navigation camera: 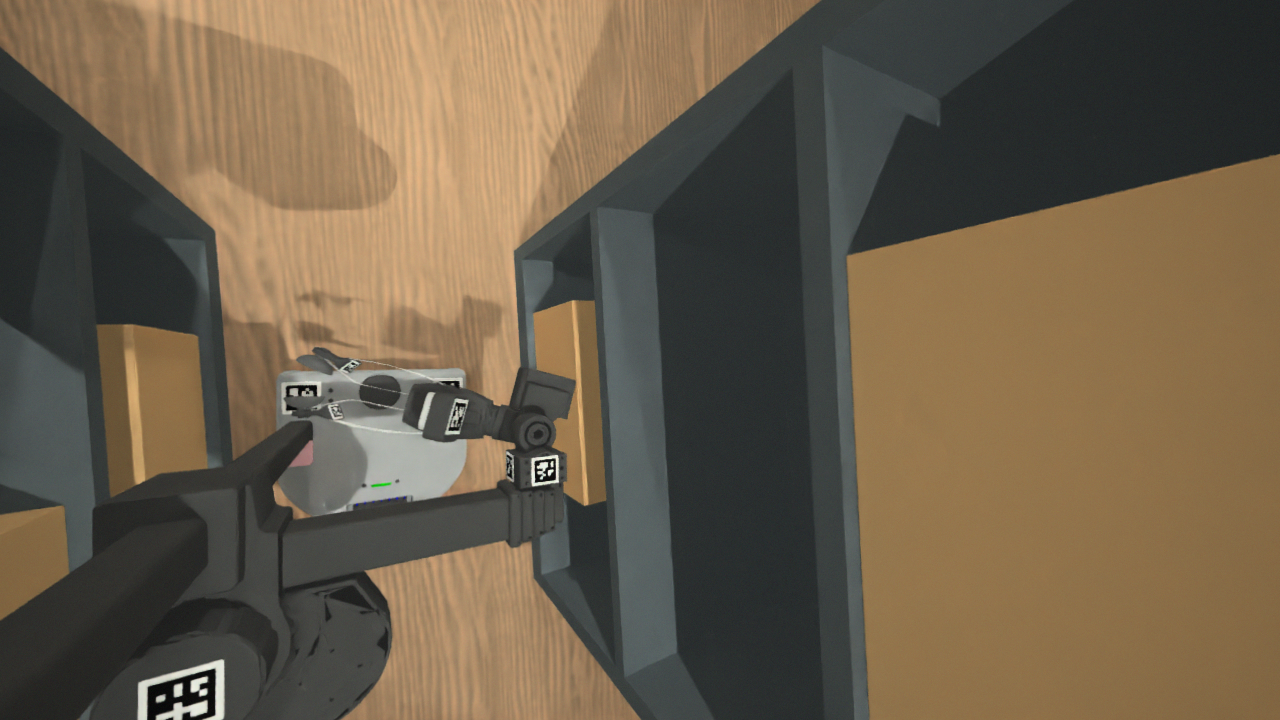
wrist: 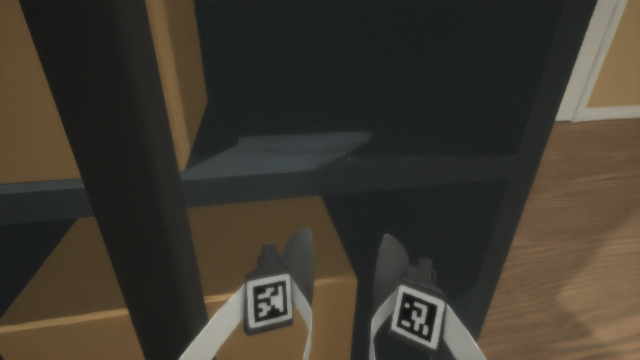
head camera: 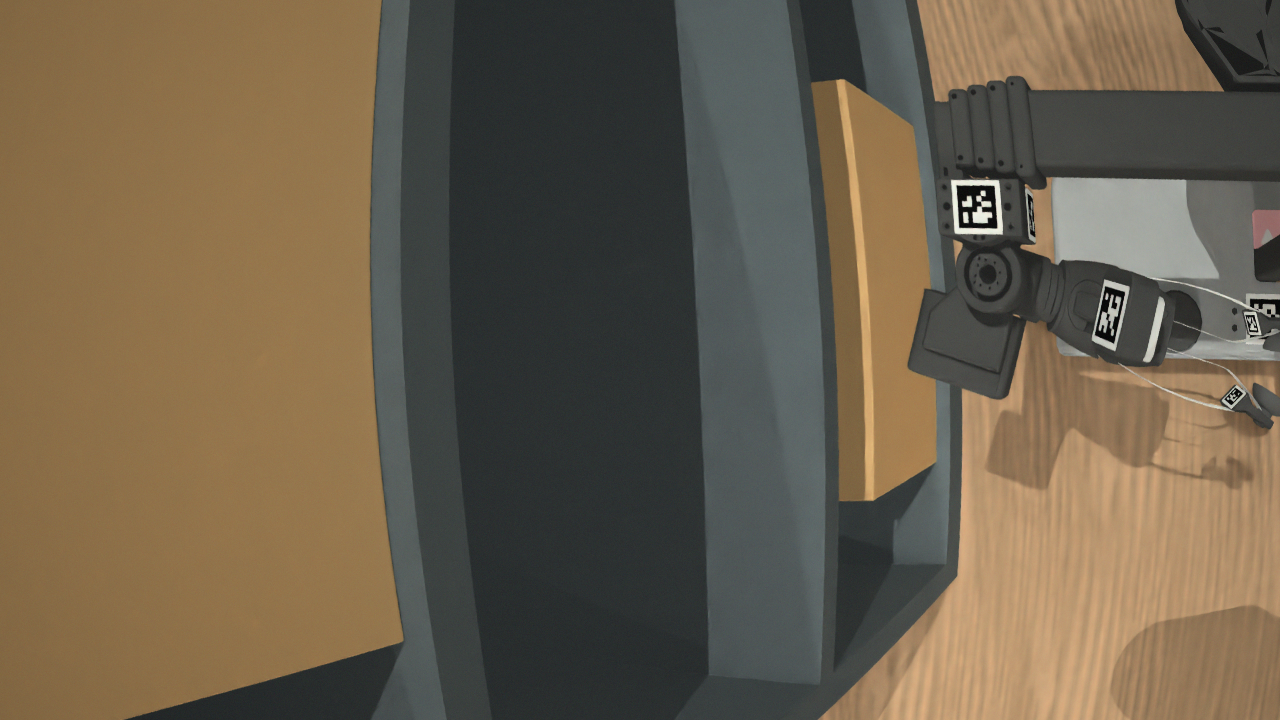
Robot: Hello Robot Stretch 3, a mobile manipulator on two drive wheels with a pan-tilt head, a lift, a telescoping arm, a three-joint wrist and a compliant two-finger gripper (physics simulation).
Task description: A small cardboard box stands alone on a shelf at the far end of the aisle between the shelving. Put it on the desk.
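My gripper is open, with nothing between its fingers. In the head and navigation views it is folded back over my base. In the wrist view its fingers point at a dark grey shelf unit. Cardboard boxes stand in the shelving: a large one on an upper shelf and one on a low shelf beside my wrist. I cannot tell whether any of them is the small box that the task names. The desk does not show.
Shelving stands close beside my arm. In the navigation view another shelf unit with a box stands on the opposite side. Wooden floor runs between them. The wrist view shows an upper box and lower box.
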